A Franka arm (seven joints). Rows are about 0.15 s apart.
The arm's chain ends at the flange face. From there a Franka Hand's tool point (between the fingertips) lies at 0.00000 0.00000 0.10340 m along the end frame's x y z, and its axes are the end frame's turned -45 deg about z.
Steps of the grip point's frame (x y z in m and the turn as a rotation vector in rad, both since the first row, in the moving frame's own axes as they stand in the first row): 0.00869 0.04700 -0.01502 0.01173 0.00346 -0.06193; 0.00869 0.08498 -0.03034 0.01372 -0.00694 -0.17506; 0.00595 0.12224 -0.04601 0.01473 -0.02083 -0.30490; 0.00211 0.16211 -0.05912 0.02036 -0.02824 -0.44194; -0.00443 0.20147 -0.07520 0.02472 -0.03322 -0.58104
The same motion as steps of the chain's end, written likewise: 0.04002 0.02818 -0.01501 0.01074 -0.00585 -0.06193; 0.06778 0.05431 -0.03033 0.00479 -0.01461 -0.17506; 0.09314 0.08140 -0.04598 -0.00431 -0.02514 -0.30490; 0.11943 0.11181 -0.05906 -0.00557 -0.03437 -0.44194; 0.14315 0.14381 -0.07511 -0.00601 -0.04097 -0.58104
